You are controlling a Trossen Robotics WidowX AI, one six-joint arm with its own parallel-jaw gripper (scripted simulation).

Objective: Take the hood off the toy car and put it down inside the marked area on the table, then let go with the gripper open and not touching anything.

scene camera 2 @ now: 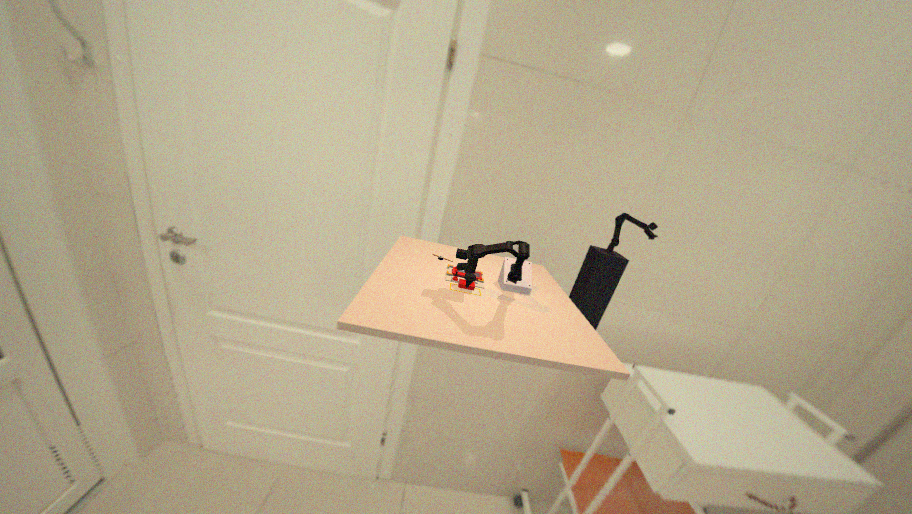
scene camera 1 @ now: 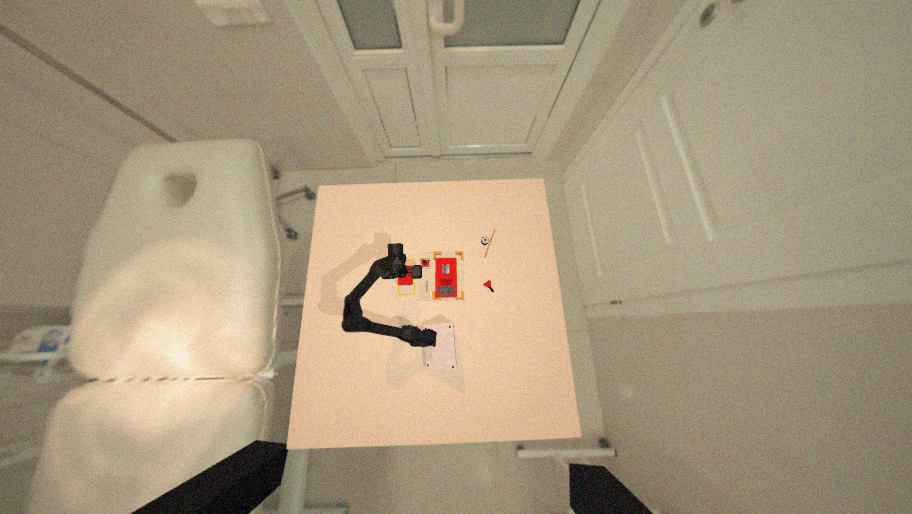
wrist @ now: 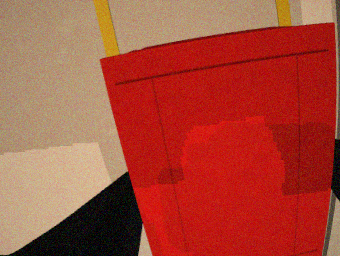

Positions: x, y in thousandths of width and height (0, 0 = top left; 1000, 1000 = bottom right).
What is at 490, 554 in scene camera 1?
A toy car.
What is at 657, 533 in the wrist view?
A red hood.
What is the gripper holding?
A red hood.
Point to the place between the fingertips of the gripper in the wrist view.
678, 650
